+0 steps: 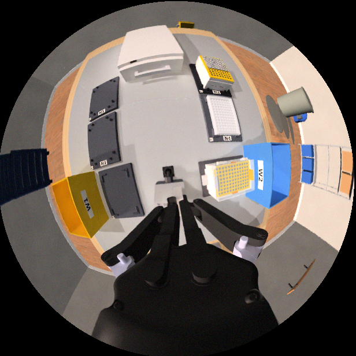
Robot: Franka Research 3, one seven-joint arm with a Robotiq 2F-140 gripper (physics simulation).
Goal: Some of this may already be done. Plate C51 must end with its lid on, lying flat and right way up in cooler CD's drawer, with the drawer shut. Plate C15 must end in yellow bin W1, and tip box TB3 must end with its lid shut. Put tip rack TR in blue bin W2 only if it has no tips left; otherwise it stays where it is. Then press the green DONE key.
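Note:
My gripper is shut and empty, above the front middle of the table. A small grey unit with a black part shows around its tips; its lettering is partly hidden and no green key shows. The white cooler stands at the back; its drawer front looks shut. A white gridded plate lies on mat N4; its name is not readable. A yellow-topped rack on mat N2 has a speckled grey rear part and dark holes in front. A tip box with a yellow grid and clear parts stands at right; its lid state is unclear.
Yellow bin W1 stands at front left. Blue bin W2 stands right beside the tip box. Dark mats N1 and N3 and another dark mat lie along the left. A grey-green cylinder shows beyond the right edge.

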